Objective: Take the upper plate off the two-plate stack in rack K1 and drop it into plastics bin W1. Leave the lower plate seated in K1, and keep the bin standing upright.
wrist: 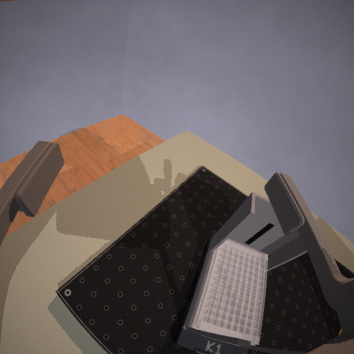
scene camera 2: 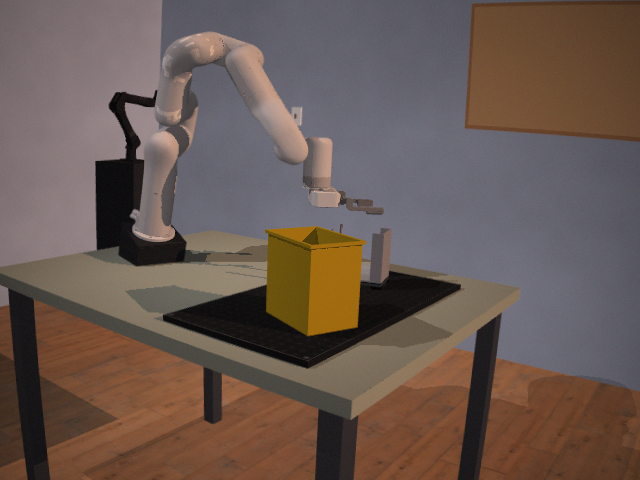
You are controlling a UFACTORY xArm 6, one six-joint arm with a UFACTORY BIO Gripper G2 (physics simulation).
In view: my gripper (scene camera 2: 377,207), a yellow plastics bin W1 (scene camera 2: 313,274) and a gridded plate (wrist: 231,303).
My gripper is seen too in the wrist view (wrist: 174,165).
